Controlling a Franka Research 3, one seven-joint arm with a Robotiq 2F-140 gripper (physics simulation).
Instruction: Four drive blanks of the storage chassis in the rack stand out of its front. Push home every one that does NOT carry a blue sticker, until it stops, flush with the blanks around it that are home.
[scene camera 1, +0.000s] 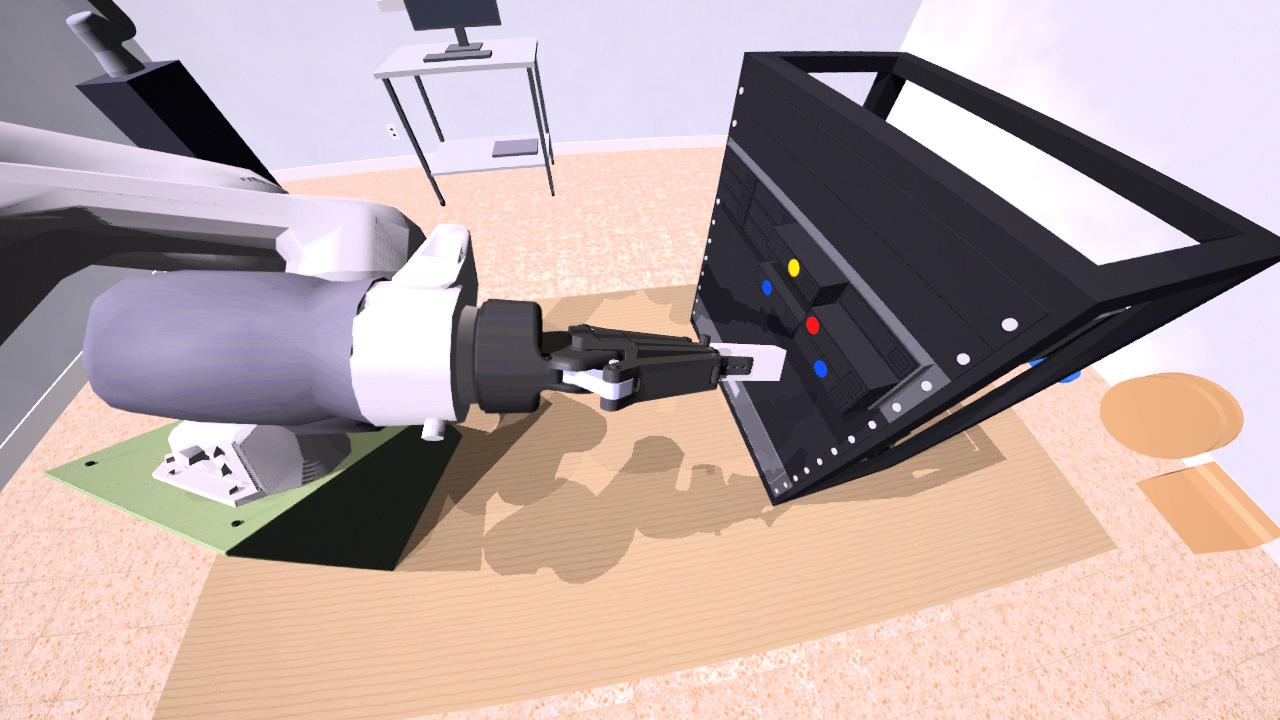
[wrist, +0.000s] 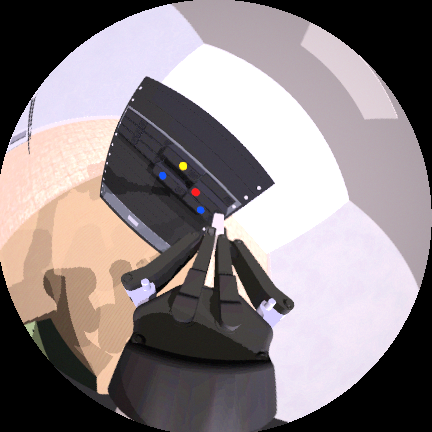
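The rack (scene camera 1: 895, 188) (wrist: 215, 135) holds the dark storage chassis. Its front carries a yellow sticker (scene camera 1: 793, 266) (wrist: 183, 166), a red sticker (scene camera 1: 812, 325) (wrist: 195, 192), an upper-left blue sticker (scene camera 1: 767, 287) (wrist: 162, 176) and a lower-right blue sticker (scene camera 1: 820, 368) (wrist: 200, 210), each on a drive blank. The yellow-stickered blank plainly stands out; how far the others stand out is hard to tell on the dark front. My gripper (scene camera 1: 753, 362) (wrist: 217, 220) is shut, its pale tip pointing at the rack front, near the lower-right blue sticker. Contact cannot be told.
The black rack frame has an open top behind the front panels. A robot pedestal (scene camera 1: 358, 510) stands at left on the striped mat (scene camera 1: 429, 644). A desk (scene camera 1: 510, 55) with a monitor stands at the back. A round wooden object (scene camera 1: 1163, 416) lies at right, beyond the rack.
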